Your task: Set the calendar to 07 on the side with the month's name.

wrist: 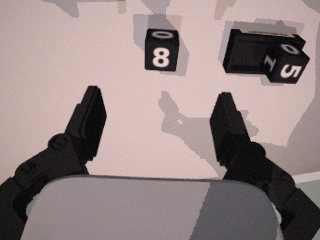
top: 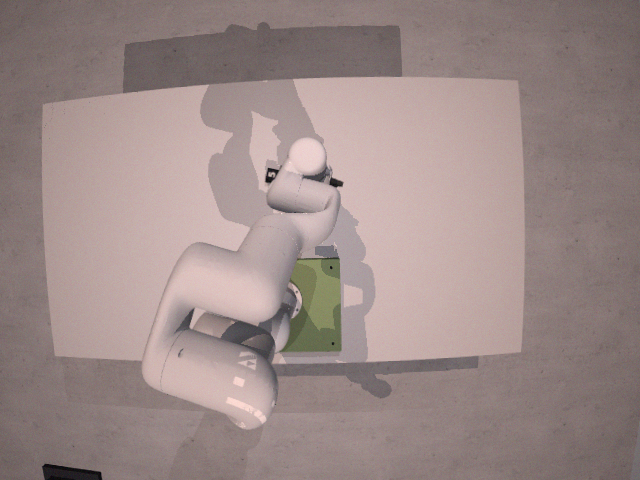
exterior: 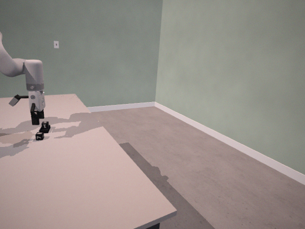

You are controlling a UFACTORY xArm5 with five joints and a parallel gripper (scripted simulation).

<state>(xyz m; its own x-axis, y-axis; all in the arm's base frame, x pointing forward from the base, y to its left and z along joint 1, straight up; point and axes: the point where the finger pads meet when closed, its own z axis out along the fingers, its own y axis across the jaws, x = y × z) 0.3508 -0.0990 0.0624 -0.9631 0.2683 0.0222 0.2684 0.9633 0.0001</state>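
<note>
The black cube is 90 mm below my hand. Round my hand: black calendar tray (110 mm to the left, 100 mm below, 20 mm ahead).
</note>
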